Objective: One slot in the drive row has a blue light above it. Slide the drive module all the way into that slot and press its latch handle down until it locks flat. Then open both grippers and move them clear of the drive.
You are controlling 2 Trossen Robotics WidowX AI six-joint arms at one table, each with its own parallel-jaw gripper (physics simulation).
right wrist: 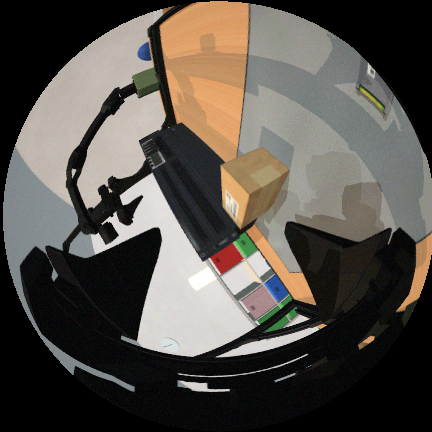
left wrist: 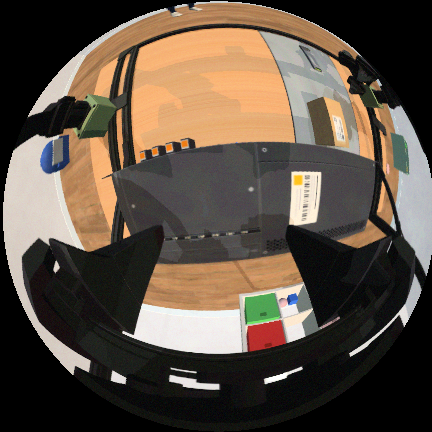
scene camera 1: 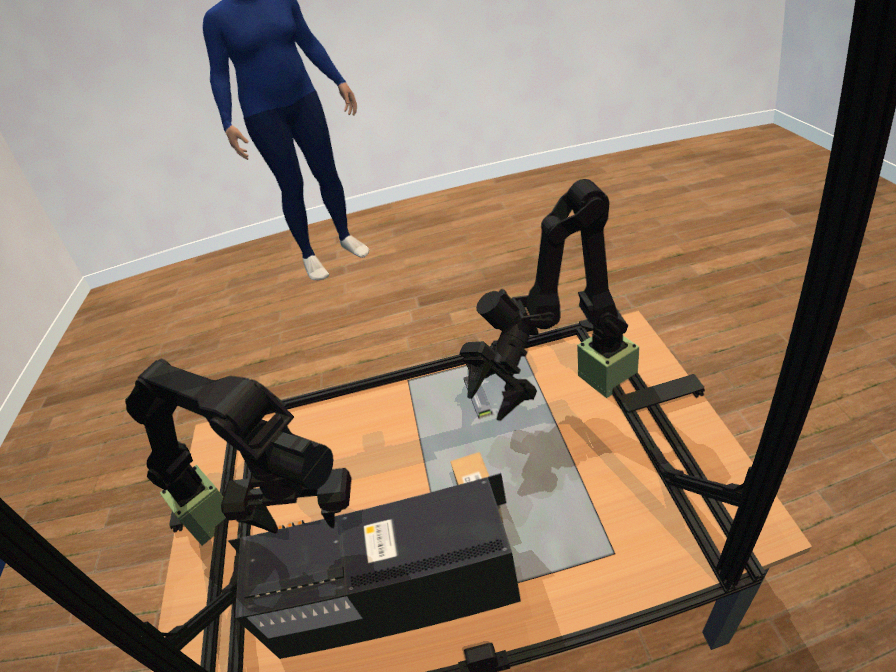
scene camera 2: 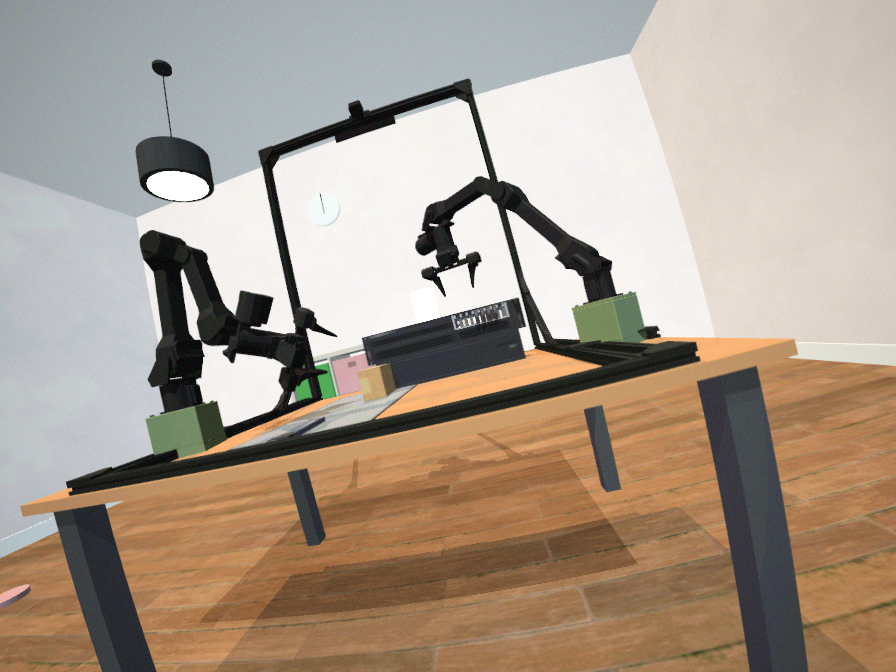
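Seen in the pictures: left gripper, fingertip midpoint: (right wrist: 137, 185) (left wrist: 226, 231) (scene camera 1: 304, 528) (scene camera 2: 459, 292); right gripper, fingertip midpoint: (right wrist: 224, 231) (scene camera 1: 484, 409) (scene camera 2: 332, 354); left arm's base, origin of the base link: (right wrist: 134, 86) (left wrist: 81, 114) (scene camera 1: 187, 490) (scene camera 2: 603, 299); right arm's base, origin of the base link: (scene camera 1: 608, 345) (scene camera 2: 183, 408).
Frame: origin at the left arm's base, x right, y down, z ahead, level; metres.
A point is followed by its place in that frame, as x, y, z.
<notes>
The drive module (scene camera 1: 478, 398) {0.261, 0.095, 0.614} (scene camera 2: 307, 426) {0.236, 0.097, 0.612} (left wrist: 311, 58) {0.257, 0.095, 0.615} (right wrist: 376, 86), grey with a yellow-green connector end, lies flat on the grey mat (scene camera 1: 578, 528) {0.637, 0.104, 0.464} (left wrist: 285, 55) {0.222, 0.105, 0.510}. My right gripper (scene camera 1: 486, 407) {0.387, -0.033, 0.512} (scene camera 2: 331, 352) {0.387, -0.033, 0.512} (right wrist: 224, 231) {0.387, -0.033, 0.512} is open and empty, tilted above the mat near the module. The dark chassis (scene camera 1: 441, 528) {0.524, -0.069, 0.254} (left wrist: 200, 190) (right wrist: 192, 172) {0.419, 0.021, 0.236} bears the drive row (scene camera 2: 479, 316) {0.313, -0.043, 0.112}; several orange-marked parts (left wrist: 170, 147) {0.312, -0.063, 0.098} stick out of its front. A tiny blue speck (left wrist: 236, 143) {0.359, -0.069, 0.150} shows at the chassis's front edge; its slot is hidden. My left gripper (scene camera 1: 300, 524) {0.395, -0.135, 0.100} (scene camera 2: 458, 290) {0.395, -0.135, 0.100} (left wrist: 226, 231) {0.395, -0.135, 0.100} is open and empty above the chassis.
A cardboard box (scene camera 1: 468, 465) {0.416, 0.024, 0.419} (scene camera 2: 376, 381) {0.389, 0.061, 0.421} (left wrist: 325, 120) {0.431, 0.042, 0.374} (right wrist: 252, 182) {0.405, 0.040, 0.447} stands on the mat close to the chassis, between it and the module. Black frame rails (scene camera 1: 376, 379) {0.008, 0.087, 0.517} border the table, and upright posts (scene camera 2: 278, 231) {0.888, -0.579, 0.524} rise behind the chassis in scene camera 2.
</notes>
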